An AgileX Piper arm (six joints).
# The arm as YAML. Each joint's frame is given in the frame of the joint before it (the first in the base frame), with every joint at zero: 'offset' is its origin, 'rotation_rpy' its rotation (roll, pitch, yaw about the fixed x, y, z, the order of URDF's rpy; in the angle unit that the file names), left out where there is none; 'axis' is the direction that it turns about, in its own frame. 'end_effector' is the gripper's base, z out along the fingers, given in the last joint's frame.
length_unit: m
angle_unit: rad
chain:
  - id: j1
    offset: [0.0, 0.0, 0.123]
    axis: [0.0, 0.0, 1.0]
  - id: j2
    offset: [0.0, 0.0, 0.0]
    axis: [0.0, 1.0, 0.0]
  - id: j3
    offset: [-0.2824, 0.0, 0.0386]
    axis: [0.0, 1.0, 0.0]
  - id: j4
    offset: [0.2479, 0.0, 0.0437]
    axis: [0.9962, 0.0, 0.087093]
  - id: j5
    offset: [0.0, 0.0, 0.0]
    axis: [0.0, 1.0, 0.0]
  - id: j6
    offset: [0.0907, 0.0, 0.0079]
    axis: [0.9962, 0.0, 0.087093]
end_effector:
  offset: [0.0, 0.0, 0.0]
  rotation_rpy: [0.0, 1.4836, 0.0]
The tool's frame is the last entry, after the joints.
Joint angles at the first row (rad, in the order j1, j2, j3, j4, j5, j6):
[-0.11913, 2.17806, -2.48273, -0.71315, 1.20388, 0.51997]
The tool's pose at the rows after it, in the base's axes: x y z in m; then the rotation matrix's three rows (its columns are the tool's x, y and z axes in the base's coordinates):
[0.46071, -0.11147, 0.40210], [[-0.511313, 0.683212, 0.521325], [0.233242, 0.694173, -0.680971], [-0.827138, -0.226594, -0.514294]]
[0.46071, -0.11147, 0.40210], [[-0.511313, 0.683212, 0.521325], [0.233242, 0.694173, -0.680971], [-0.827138, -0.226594, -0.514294]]
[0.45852, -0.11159, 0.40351], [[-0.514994, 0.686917, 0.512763], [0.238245, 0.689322, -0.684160], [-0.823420, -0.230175, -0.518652]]
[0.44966, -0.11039, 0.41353], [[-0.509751, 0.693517, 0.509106], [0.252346, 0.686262, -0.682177], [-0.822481, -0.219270, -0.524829]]
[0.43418, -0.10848, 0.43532], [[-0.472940, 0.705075, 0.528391], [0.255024, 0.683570, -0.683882], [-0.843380, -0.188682, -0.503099]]
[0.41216, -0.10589, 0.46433], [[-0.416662, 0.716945, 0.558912], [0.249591, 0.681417, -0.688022], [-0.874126, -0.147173, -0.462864]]
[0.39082, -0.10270, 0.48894], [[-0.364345, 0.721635, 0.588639], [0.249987, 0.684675, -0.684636], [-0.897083, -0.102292, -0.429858]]
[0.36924, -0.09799, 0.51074], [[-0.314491, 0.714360, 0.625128], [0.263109, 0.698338, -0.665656], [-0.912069, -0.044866, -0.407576]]
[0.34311, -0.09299, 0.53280], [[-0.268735, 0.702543, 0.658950], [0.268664, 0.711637, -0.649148], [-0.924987, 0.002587, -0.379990]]
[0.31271, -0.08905, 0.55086], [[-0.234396, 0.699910, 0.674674], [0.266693, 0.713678, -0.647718], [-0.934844, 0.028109, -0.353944]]
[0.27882, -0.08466, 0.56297], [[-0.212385, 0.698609, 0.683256], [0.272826, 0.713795, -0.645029], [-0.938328, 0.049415, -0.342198]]
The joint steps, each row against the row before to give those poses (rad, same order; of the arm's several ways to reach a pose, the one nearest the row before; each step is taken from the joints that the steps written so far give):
[0.00000, 0.00004, -0.00010, -0.00427, 0.00214, -0.00004]
[0.00000, 0.00000, 0.00000, 0.00000, 0.00000, 0.00000]
[0.00000, -0.00434, -0.00001, -0.00166, 0.01308, -0.00201]
[0.00000, -0.02580, 0.00004, 0.01005, 0.02583, -0.00614]
[0.00000, -0.04986, 0.00007, 0.00354, 0.00957, 0.00003]
[0.00000, -0.06735, 0.00003, 0.00001, 0.00240, 0.00000]
[0.00001, -0.06141, 0.00002, 0.01014, 0.00246, 0.00002]
[0.00000, -0.06041, -0.00004, 0.03241, 0.00442, -0.00002]
[0.00000, -0.07295, 0.01302, 0.02776, 0.00376, -0.00626]
[0.00001, -0.09387, 0.05623, 0.00427, 0.00000, 0.00000]
[-0.00002, -0.11401, 0.09585, 0.00479, -0.00005, 0.00801]

